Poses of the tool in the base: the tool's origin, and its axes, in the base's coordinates. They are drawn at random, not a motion.
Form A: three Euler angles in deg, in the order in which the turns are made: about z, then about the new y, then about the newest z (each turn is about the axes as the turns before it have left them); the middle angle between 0 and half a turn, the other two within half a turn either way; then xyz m.
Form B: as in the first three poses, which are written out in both.
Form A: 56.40 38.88 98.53 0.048 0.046 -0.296
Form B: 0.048 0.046 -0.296 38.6 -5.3 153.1
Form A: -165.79 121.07 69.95 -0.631 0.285 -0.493
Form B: -0.631 0.285 -0.493 122.7 17.1 -65.1
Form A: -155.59 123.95 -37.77 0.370 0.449 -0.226
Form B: 0.370 0.449 -0.226 -137.7 41.0 78.6
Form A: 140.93 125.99 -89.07 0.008 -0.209 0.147
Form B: 0.008 -0.209 0.147 -126.0 0.8 50.4
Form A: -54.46 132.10 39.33 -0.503 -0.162 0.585
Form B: -0.503 -0.162 0.585 145.0 35.0 74.8
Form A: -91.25 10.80 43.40 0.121 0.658 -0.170
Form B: 0.121 0.658 -0.170 7.5 7.8 -47.3
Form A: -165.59 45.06 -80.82 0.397 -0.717 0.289
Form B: 0.397 -0.717 0.289 -44.7 6.5 110.9
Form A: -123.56 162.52 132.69 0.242 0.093 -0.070
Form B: 0.242 0.093 -0.070 167.0 -11.8 -74.9
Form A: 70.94 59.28 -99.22 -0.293 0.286 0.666
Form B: -0.293 0.286 0.666 -59.0 -7.9 -23.8
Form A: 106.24 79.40 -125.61 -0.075 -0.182 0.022
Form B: -0.075 -0.182 0.022 -77.0 -34.9 8.7
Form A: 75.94 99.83 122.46 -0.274 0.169 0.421
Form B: -0.274 0.169 0.421 101.6 -31.9 159.7
